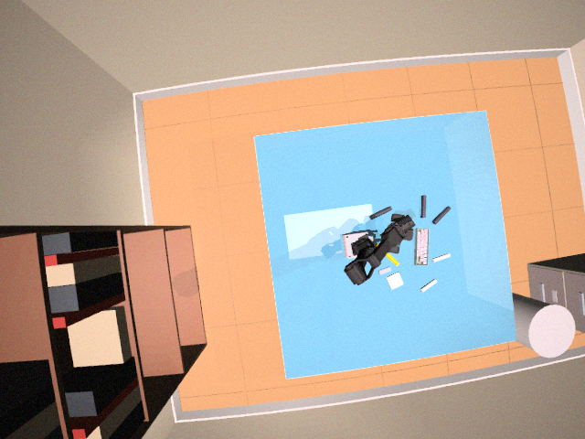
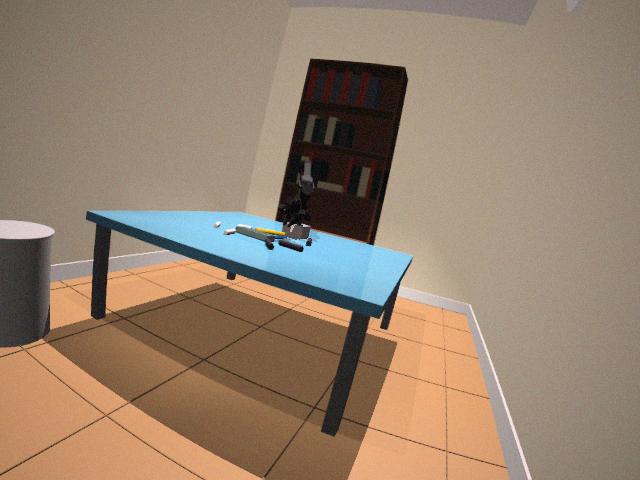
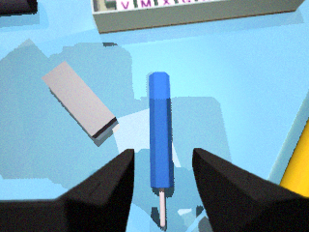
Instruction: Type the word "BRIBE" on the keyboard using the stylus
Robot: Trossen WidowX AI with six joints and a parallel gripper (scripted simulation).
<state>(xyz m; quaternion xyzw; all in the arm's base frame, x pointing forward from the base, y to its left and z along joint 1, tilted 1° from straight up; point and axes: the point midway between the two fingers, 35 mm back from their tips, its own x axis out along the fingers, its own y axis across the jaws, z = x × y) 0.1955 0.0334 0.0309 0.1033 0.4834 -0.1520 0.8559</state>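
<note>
My gripper tip is 10 mm past the blue stylus and 60 mm above it. The rest, counted from my gripper tip: stylus tip (40 mm behind, 10 mm to the left, 60 mm below); yellow pencil (50 mm behind, 100 mm to the right, 60 mm below); white block (40 mm behind, 240 mm to the right, 60 mm below).
</note>
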